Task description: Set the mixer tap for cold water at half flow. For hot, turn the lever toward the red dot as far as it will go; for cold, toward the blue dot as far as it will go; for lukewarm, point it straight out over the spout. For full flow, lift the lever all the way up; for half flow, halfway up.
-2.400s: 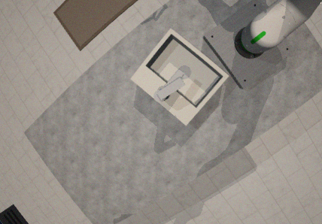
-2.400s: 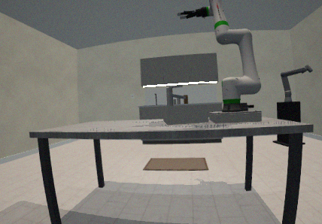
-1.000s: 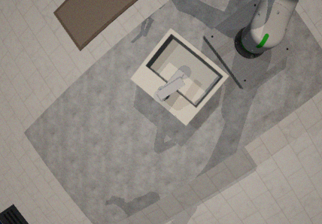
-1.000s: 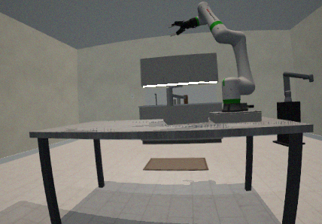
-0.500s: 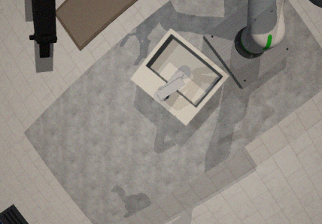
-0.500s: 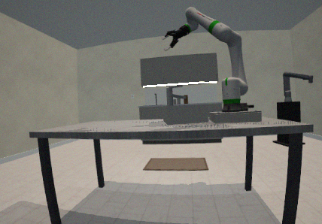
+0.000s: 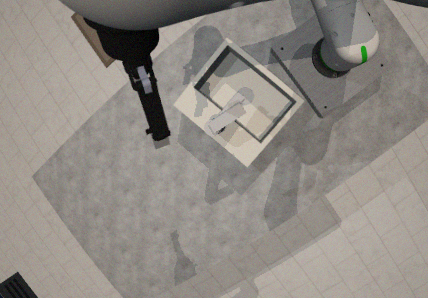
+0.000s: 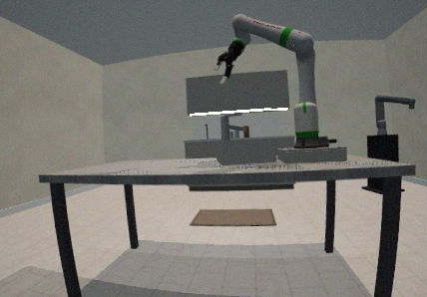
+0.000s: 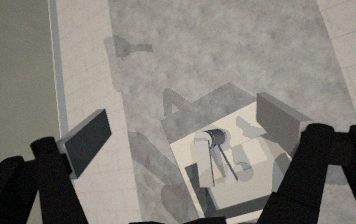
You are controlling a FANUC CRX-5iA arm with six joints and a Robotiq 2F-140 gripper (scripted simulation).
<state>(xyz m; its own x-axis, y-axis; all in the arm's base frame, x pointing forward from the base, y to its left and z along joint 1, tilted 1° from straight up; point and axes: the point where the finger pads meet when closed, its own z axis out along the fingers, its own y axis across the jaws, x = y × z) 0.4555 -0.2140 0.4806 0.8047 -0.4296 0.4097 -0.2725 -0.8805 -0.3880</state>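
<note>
Right now my hand is 60 mm past the grey tap lever, 100 mm to the right of it and 270 mm above it. Round my hand: sink basin 130 mm behind, 80 mm to the left, 500 mm below; mixer tap 40 mm behind, 90 mm to the left, 310 mm below.
</note>
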